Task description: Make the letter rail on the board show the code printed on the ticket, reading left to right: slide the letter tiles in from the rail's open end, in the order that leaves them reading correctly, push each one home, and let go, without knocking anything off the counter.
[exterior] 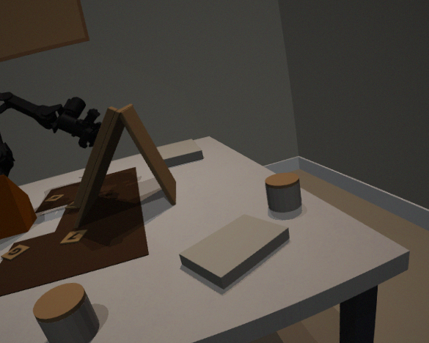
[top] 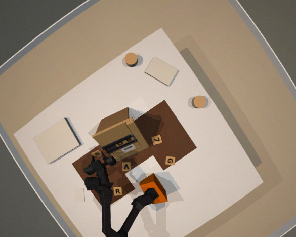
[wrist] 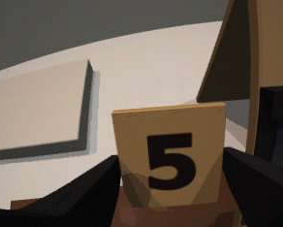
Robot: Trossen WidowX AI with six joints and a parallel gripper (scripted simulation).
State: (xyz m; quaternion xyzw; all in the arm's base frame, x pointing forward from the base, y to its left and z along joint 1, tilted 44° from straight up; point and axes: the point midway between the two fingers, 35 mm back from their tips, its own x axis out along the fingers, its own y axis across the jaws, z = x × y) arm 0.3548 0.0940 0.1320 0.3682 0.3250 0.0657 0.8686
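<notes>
My gripper tip is now 7 cm past the white ticket, 16 cm to the left of it and 8 cm above it. Round my gripper tip: brown mat (18 cm behind, 15 cm to the right, 16 cm below); pale card (18 cm behind, 33 cm to the left, 16 cm below); flat slab (24 cm ahead, 60 cm to the right, 15 cm below).
</notes>
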